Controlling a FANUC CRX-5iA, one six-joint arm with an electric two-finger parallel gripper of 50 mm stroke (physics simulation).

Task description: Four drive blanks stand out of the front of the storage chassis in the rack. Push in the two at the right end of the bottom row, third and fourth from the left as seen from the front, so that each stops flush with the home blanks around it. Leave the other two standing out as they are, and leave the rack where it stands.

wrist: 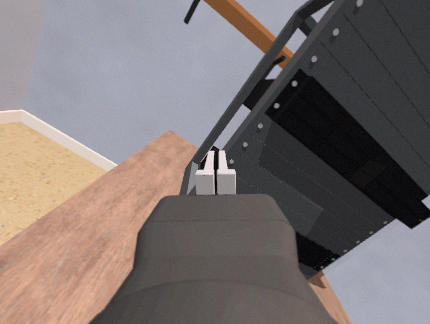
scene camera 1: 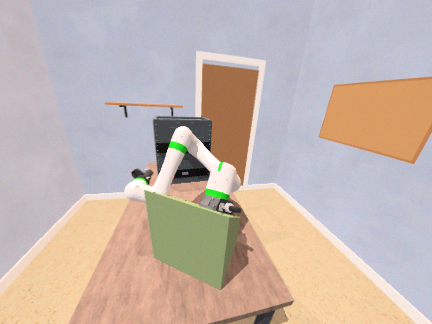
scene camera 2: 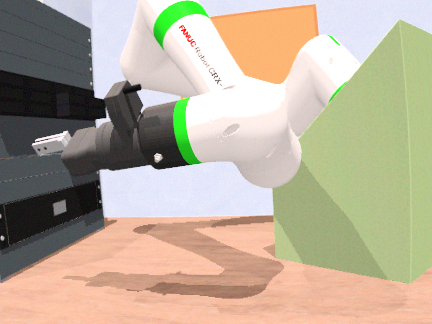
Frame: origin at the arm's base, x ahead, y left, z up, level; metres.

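Where they show: gripper, fingertip midpoint: [wrist: 216,161] [scene camera 1: 148,168] [scene camera 2: 37,147]; arm's base, link origin: [scene camera 1: 212,209].
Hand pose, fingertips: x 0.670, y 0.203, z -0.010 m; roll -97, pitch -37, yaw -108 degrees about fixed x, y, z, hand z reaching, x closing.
Each offset is from my fingertips to the top centre of the thing. "spot": to the spot under its first point. Level surfaces: height alone.
The dark rack [scene camera 1: 206,131] [scene camera 2: 30,30] [wrist: 321,41] stands upright at the table's far end. The black storage chassis {spot: 0.089 m ahead, 0.222 m right, 0.118 m up} [scene camera 2: 30,95] [wrist: 330,125] crosses its front; in scene camera 2, its far right end projects past the rack's edge. The individual drive blanks are too dark to tell apart, so how far each stands out cannot be read. My gripper [scene camera 2: 36,147] [wrist: 216,161] is shut and empty, fingers together. In scene camera 2 it points at the rack front, lower than the chassis; in the wrist view its tips appear near the rack's left post. Contact cannot be told.
A black panel with a grey label {spot: 0.078 m ahead, 0.339 m right, 0.150 m down} [scene camera 1: 185,173] [scene camera 2: 59,207] sits low in the rack. A large green block [scene camera 1: 190,240] [scene camera 2: 360,200] stands on the wooden table {0.259 m down} [scene camera 1: 115,280] [scene camera 2: 175,305] [wrist: 60,265], near the arm's base. A wall shelf [scene camera 1: 142,104] [wrist: 245,25] is behind the rack.
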